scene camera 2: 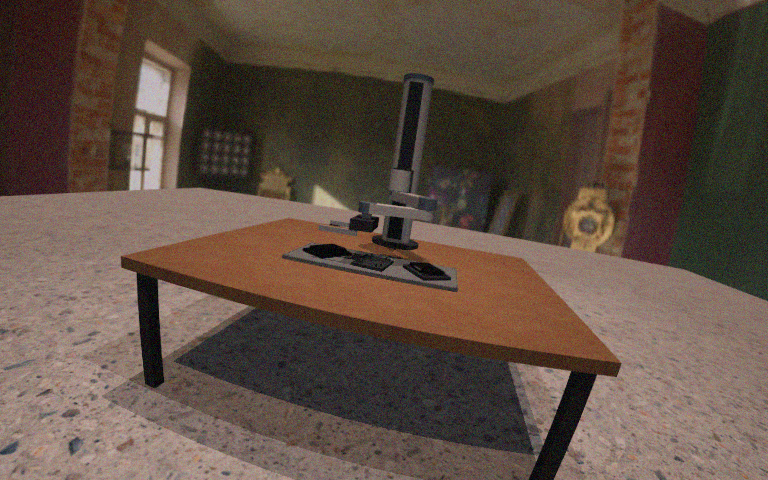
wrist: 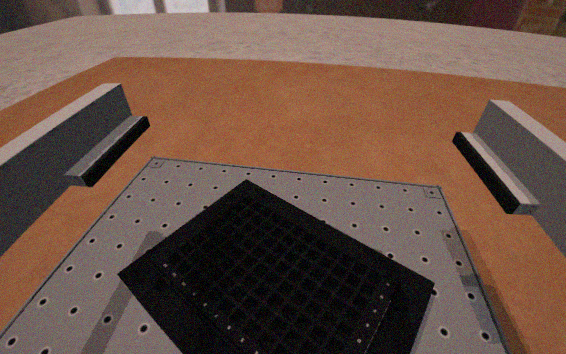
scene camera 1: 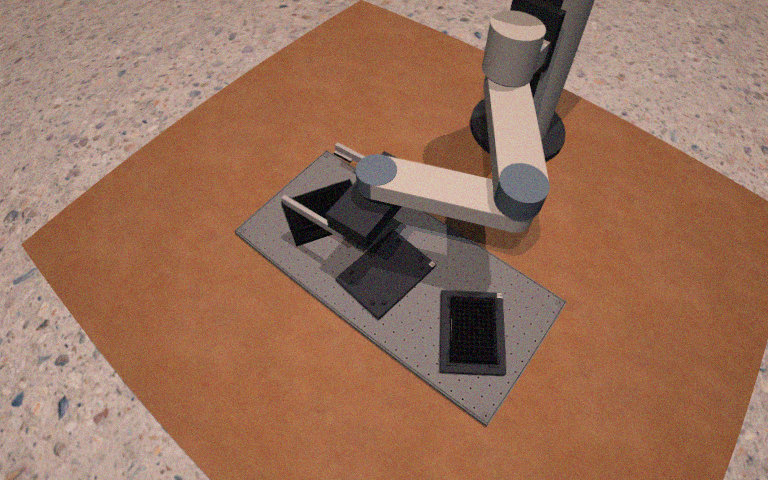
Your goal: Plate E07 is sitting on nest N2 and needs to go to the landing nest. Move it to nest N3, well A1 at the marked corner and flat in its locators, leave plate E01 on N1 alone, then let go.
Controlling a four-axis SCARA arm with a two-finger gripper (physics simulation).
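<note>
My gripper [scene camera 1: 311,173] [scene camera 2: 325,225] [wrist: 298,109] is open and empty, raised above the left nest. Plate E07, a black well plate [scene camera 1: 317,199] [scene camera 2: 325,250] [wrist: 280,270], is in the left nest, N3 by the row's order; it looks flat and lined up with the nest's edges in the wrist view. Its A1 corner and the nest's marked corner do not show. The middle nest [scene camera 1: 385,271] [scene camera 2: 372,260], taken as N2, holds no plate and has a pale corner mark. Plate E01 [scene camera 1: 474,331] [scene camera 2: 428,270] sits in the right nest [scene camera 1: 444,333], taken as N1. No name labels are readable.
The nests stand on a grey perforated board [scene camera 1: 532,322] [scene camera 2: 396,277] [wrist: 325,190] on the brown table [scene camera 1: 226,339] [scene camera 2: 254,277] [wrist: 300,95]. The arm's pale link [scene camera 1: 441,186] [scene camera 2: 407,211] reaches over the board's back edge from the column [scene camera 2: 412,130].
</note>
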